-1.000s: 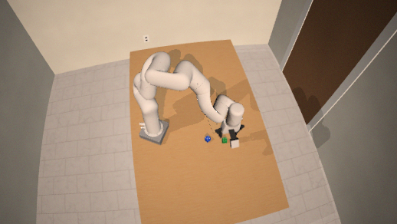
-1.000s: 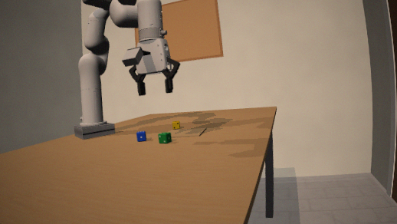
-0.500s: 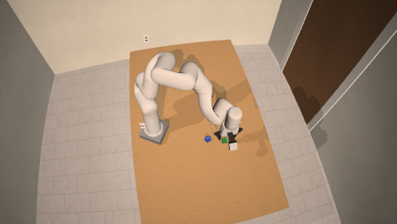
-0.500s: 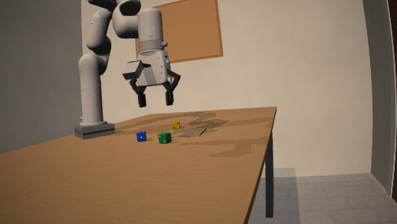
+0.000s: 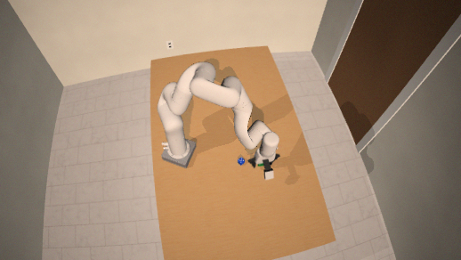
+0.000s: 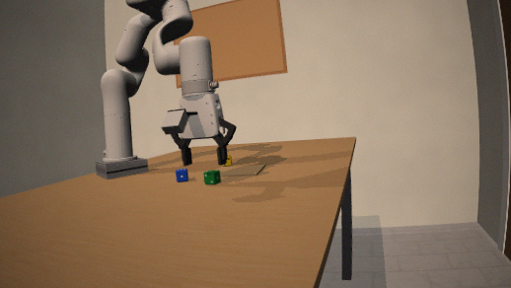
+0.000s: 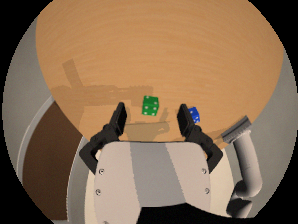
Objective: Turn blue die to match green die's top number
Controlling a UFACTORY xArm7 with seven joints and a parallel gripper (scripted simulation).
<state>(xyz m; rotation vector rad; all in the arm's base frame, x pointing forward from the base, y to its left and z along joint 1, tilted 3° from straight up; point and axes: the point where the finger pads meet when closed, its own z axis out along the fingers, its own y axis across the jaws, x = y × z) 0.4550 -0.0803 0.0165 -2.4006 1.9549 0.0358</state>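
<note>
Right now the green die is 2 cm to the left of my hand and 4 cm below it. Also, from my hand: yellow die (13 cm behind, 26 cm to the left, 4 cm below); then blue die (11 cm behind, 3 cm to the left, 4 cm below).
</note>
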